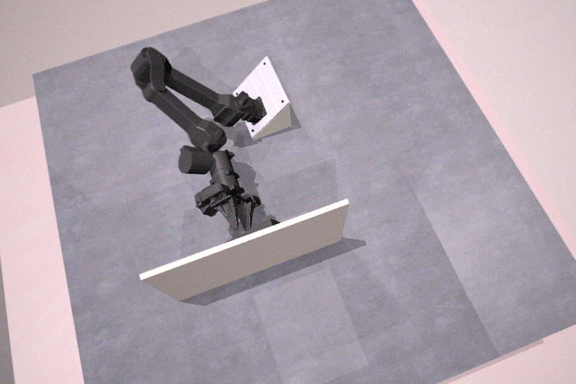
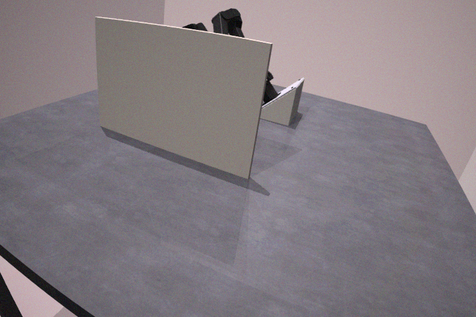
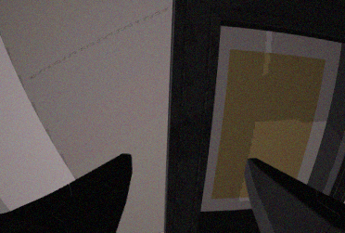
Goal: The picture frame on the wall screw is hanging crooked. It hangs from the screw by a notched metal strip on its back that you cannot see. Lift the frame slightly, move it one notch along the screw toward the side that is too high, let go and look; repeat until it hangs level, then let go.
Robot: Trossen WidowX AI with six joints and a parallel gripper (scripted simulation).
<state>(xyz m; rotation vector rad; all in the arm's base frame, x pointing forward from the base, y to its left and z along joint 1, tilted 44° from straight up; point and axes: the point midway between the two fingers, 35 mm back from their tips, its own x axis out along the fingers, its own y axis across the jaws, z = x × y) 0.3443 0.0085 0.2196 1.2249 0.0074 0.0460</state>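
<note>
My gripper tip is now 50 mm above the picture frame, 30 mm short of it and 20 mm to the right of it. The rest, counted from my gripper tip: wall panel: 60 mm below, 40 mm ahead, 10 mm to the left.
</note>
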